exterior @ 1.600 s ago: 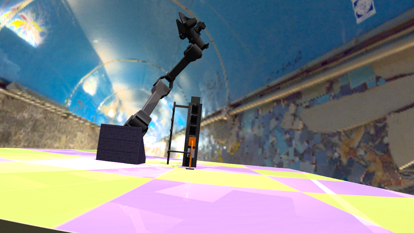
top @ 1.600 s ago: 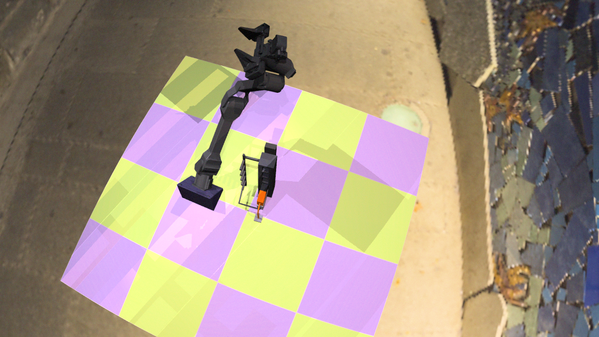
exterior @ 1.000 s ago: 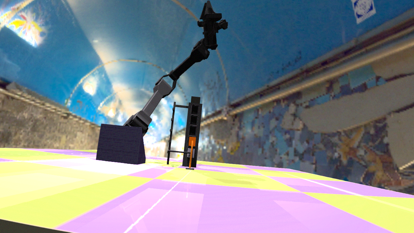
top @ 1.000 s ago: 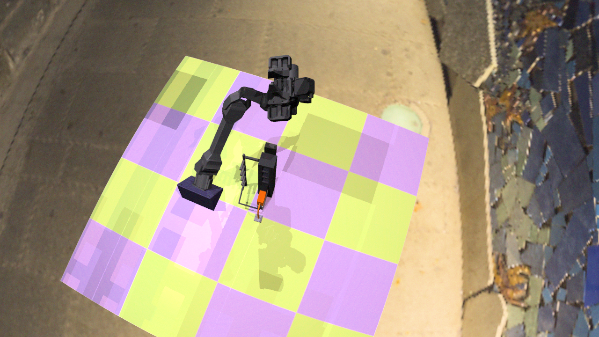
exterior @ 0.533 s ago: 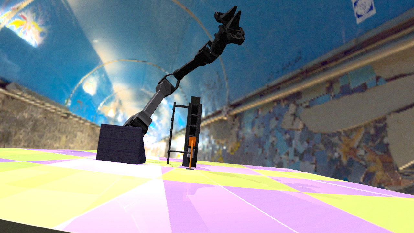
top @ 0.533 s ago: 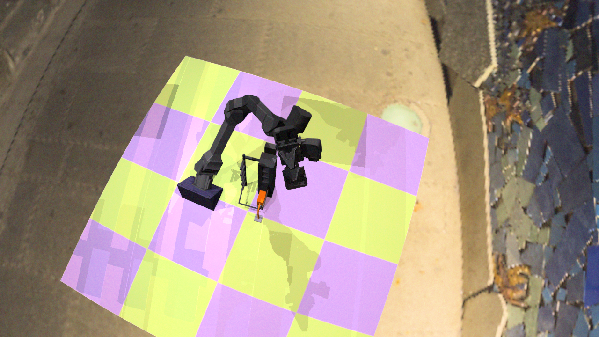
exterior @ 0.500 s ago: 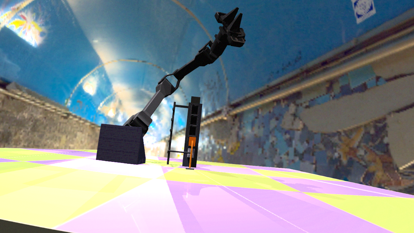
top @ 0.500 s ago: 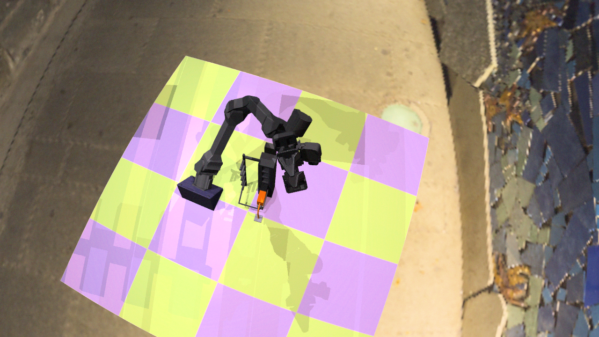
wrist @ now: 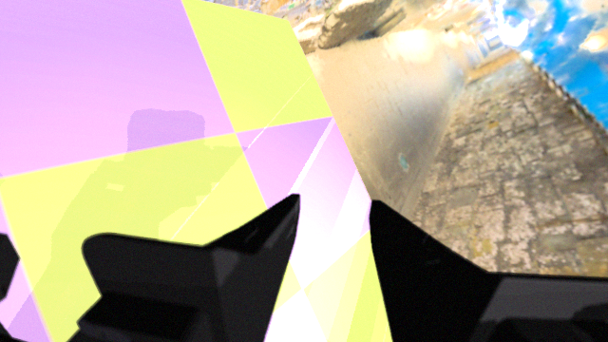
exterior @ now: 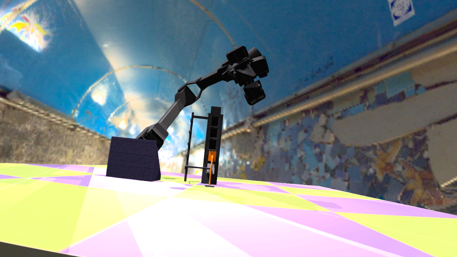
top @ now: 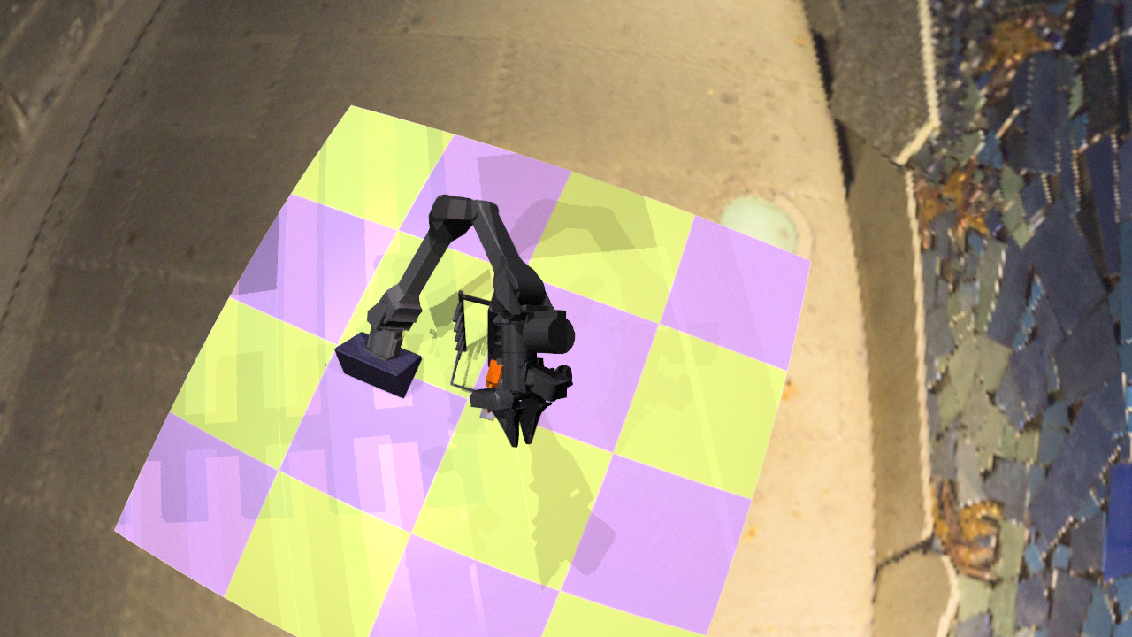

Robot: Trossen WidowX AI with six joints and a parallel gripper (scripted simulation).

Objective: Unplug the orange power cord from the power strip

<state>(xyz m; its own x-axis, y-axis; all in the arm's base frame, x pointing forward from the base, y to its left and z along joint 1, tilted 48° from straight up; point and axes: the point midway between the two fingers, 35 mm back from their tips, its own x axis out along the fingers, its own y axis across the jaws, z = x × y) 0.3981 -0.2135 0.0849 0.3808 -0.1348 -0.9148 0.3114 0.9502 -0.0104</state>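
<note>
My gripper tip is 150 mm past the orange plug, 190 mm to the right of it and 210 mm above it.
</note>
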